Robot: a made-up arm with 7 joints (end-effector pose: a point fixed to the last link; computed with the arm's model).
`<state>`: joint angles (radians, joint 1 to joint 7).
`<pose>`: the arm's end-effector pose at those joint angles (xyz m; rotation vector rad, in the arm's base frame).
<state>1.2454 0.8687 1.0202 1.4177 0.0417 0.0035 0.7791</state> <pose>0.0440 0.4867 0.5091 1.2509 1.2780 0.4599</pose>
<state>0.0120 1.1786 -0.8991 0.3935 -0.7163 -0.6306 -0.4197</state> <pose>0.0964 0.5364 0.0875 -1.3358 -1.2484 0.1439</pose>
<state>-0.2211 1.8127 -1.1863 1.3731 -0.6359 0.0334 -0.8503</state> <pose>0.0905 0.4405 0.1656 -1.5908 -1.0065 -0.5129</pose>
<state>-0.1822 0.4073 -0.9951 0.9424 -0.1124 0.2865 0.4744</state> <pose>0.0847 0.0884 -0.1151 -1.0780 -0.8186 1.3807</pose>
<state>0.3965 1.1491 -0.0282 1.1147 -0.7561 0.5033 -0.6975</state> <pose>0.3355 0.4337 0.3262 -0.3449 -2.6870 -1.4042</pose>
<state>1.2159 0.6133 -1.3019 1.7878 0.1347 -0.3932 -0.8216</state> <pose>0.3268 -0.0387 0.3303 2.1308 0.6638 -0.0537</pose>
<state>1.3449 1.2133 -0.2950 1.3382 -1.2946 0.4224 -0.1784</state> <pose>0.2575 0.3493 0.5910 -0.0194 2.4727 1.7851</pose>
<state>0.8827 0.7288 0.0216 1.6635 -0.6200 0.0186 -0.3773</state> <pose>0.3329 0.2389 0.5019 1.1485 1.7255 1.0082</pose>
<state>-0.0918 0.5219 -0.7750 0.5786 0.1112 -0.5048 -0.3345</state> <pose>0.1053 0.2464 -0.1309 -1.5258 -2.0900 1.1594</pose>
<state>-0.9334 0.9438 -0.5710 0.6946 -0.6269 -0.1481 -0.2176</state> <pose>-0.1576 0.4144 0.0178 -0.9453 -0.8674 0.5962</pose>
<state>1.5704 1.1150 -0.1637 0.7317 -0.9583 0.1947 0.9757</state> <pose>0.2338 0.4889 0.5745 -0.9143 -2.8112 0.4912</pose>
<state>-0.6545 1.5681 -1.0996 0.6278 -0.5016 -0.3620 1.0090</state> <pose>0.0211 0.5635 0.1881 0.1246 0.1210 0.7958</pose>
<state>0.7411 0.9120 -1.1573 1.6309 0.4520 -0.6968 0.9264</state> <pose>0.3583 0.1148 0.2121 -2.6281 0.0003 0.5581</pose>
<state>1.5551 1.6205 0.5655 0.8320 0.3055 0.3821 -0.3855</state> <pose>-0.1370 0.5238 0.5529 -0.1106 1.0799 0.2604</pose>
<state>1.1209 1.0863 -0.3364 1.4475 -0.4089 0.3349 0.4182</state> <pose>0.3178 0.2930 0.5339 1.5959 2.6524 0.3883</pose>
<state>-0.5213 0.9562 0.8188 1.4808 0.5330 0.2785 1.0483</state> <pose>0.2176 0.4630 0.2968 1.8459 1.8865 -1.6994</pose>
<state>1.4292 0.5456 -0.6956 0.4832 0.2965 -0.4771 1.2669</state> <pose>0.5071 0.3111 0.4192 -2.5684 -1.0674 0.5873</pose>
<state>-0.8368 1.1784 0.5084 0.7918 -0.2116 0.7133 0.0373</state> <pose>0.1108 0.5477 0.1816 0.3730 -2.1833 0.3319</pose>
